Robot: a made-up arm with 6 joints.
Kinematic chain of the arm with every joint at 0, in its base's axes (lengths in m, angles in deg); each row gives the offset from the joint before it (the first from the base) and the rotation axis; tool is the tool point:
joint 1: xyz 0 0 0.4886 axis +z
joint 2: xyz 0.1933 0 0 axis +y
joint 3: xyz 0 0 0.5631 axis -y
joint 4: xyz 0 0 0.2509 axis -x
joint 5: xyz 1.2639 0 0 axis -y
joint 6: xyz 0.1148 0 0 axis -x
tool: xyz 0 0 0
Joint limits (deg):
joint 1: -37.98..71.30
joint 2: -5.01..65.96
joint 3: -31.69..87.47
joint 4: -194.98..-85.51
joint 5: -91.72..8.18
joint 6: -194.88..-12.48
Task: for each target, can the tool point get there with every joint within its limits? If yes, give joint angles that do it. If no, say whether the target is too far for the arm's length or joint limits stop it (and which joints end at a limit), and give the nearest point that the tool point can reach.
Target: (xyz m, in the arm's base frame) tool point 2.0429 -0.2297 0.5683
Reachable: yes | joints -7.08 58.22 38.44 -119.19 -13.76 -45.37
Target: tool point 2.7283 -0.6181 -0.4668
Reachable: no: too far | nearest point 1.8807 -0.4261 0.0259 | short by 0.999 m
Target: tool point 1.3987 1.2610 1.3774
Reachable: yes | joints 42.00 40.55 49.33 -154.59 -1.41 -59.78
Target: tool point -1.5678 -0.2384 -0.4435
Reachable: no: joint limits stop it (at a limit: joint 1, joint 2, joint 3, joint 4) | nearest point 0.1413 0.7739 -0.5727 | short by 1.991 m
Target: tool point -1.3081 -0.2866 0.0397
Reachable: no: joint limits stop it (at a limit: joint 1, joint 2, joint 3, joint 4, joint 5) | nearest point 0.1416 0.7751 -0.5634 | short by 1.895 m
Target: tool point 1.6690 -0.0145 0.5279
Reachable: yes | joints -1.08 17.08 -15.01 -142.96 -14.22 -66.26
